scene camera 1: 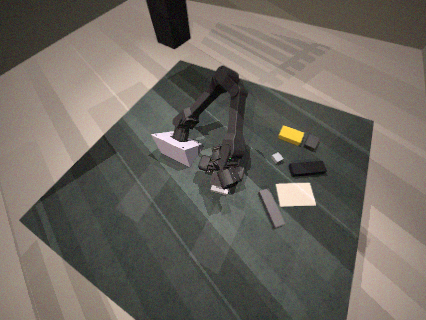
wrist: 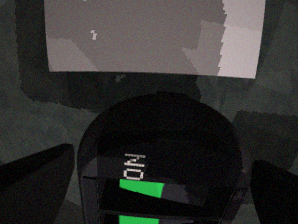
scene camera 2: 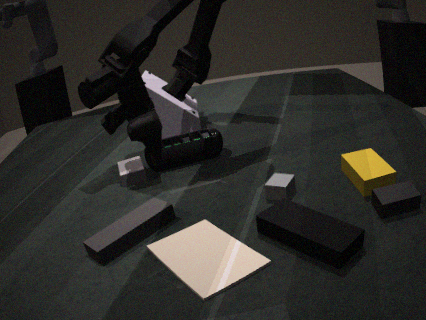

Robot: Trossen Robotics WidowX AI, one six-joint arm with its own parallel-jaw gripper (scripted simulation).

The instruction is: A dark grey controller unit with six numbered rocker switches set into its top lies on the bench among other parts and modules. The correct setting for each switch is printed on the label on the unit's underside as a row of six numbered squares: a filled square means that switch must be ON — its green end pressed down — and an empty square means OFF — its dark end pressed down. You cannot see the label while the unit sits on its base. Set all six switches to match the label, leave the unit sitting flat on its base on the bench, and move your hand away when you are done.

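Observation:
My gripper (scene camera 2: 156, 153) holds nothing and stands open, and I can see the gripper (wrist: 165, 165) from the wrist as well. I see a cream plate (scene camera 2: 206, 259), which is visible to me again as the plate (scene camera 1: 297, 194), though in the wrist view it is out of frame. A yellow block (scene camera 2: 366, 170) is here too; the block is out of frame in the wrist view.

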